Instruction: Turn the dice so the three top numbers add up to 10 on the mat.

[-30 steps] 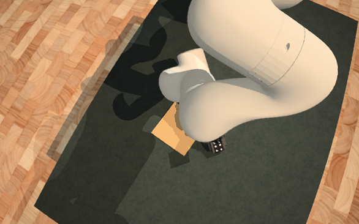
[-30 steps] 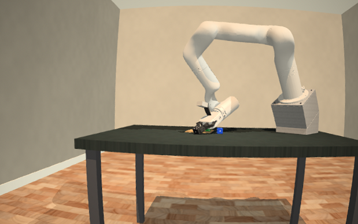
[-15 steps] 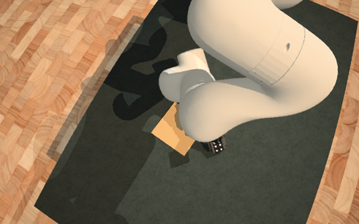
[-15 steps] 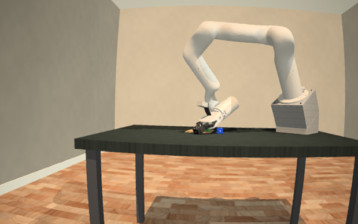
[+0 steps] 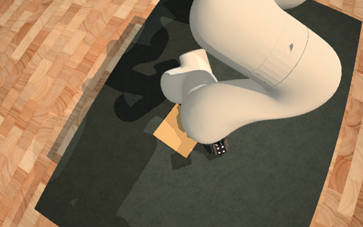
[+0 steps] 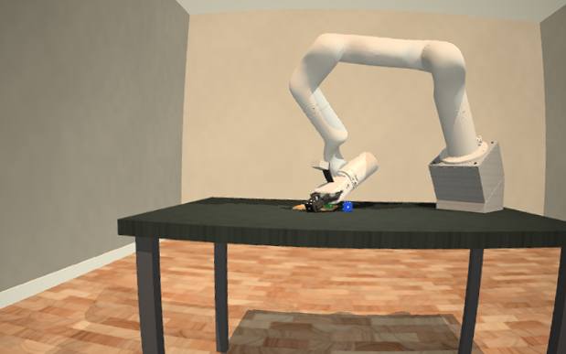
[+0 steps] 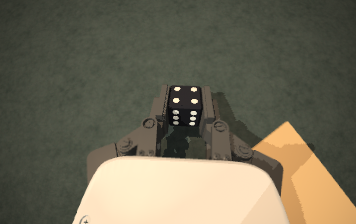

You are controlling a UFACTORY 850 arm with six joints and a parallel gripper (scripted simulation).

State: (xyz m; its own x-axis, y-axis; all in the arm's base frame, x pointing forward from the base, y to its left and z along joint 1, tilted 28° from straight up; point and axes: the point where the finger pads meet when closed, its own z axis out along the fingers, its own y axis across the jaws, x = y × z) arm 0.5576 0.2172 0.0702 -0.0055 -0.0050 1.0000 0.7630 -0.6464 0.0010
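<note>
My gripper is now 100 mm past the blue die, 70 mm to the left of it and 10 mm above it. Also, from my hand: green die 20 mm behind, 150 mm to the right, 10 mm below; black die 10 mm below; orange mat 20 mm ahead, 140 mm to the right, 20 mm below.
</note>
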